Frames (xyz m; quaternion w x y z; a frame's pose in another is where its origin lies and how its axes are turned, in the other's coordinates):
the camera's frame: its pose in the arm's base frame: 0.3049 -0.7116 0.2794 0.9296 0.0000 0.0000 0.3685
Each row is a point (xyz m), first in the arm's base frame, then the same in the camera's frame.
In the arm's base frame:
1: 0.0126 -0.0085 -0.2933
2: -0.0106 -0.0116 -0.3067
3: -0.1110 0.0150 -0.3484
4: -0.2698 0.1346 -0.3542
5: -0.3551 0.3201 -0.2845
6: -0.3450 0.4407 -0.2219
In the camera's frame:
1: 0.2688 0.7124 -0.5727
2: 0.2498 0.7260 -0.5861
3: 0.1949 0.8142 -0.6278
4: 0.1612 1.0101 -0.6336
5: 0.2261 1.2037 -0.5639
6: 0.3161 1.2846 -0.5013

